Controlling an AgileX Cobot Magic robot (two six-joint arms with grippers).
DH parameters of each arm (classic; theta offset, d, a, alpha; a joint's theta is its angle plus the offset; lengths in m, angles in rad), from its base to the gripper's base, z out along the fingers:
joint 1: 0 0.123 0 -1.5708
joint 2: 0.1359 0 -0.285 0
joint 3: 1.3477 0 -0.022 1.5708
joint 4: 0 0.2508 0 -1.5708
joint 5: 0 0 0.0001 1.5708
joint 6: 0 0.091 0 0
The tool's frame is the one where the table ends.
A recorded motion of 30 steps. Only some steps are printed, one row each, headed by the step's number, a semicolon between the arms.
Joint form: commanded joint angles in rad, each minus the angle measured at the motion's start. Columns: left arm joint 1, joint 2, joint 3, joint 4, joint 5, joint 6; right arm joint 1, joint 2, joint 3, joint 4, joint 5, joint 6.
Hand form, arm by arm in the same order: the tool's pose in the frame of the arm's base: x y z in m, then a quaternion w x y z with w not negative. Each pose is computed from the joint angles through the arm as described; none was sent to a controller.
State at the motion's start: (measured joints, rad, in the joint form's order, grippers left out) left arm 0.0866 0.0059 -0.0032 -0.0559 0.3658 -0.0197; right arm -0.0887 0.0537 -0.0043 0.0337 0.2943 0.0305
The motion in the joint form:
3: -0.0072 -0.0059 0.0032 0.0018 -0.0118 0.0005; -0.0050 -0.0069 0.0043 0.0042 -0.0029 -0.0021
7: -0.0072 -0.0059 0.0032 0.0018 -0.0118 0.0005; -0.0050 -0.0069 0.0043 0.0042 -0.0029 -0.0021
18: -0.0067 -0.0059 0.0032 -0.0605 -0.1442 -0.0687; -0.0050 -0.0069 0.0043 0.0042 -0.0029 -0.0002
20: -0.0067 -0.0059 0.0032 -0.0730 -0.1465 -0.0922; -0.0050 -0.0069 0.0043 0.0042 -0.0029 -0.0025
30: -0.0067 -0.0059 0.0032 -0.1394 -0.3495 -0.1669; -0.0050 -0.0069 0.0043 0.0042 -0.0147 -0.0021
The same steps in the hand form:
3: 0.0533 0.0025 0.1813 0.60697 -0.05362 0.79290 -0.00458; 0.0574 -0.0044 0.1842 0.61310 0.05918 0.78777 -0.00459
7: 0.0533 0.0025 0.1813 0.60697 -0.05362 0.79290 -0.00458; 0.0574 -0.0044 0.1842 0.61310 0.05918 0.78777 -0.00459
18: 0.0557 0.0021 0.1932 0.65671 -0.09738 0.74617 -0.04976; 0.0574 -0.0044 0.1842 0.61311 0.05992 0.78771 -0.00401
20: 0.0558 0.0019 0.1934 0.65661 -0.10976 0.74358 -0.06248; 0.0574 -0.0044 0.1842 0.61310 0.05902 0.78778 -0.00471
30: 0.0562 0.0042 0.2117 0.72334 -0.15483 0.66367 -0.11115; 0.0577 -0.0045 0.1853 0.61775 0.05905 0.78414 -0.00481

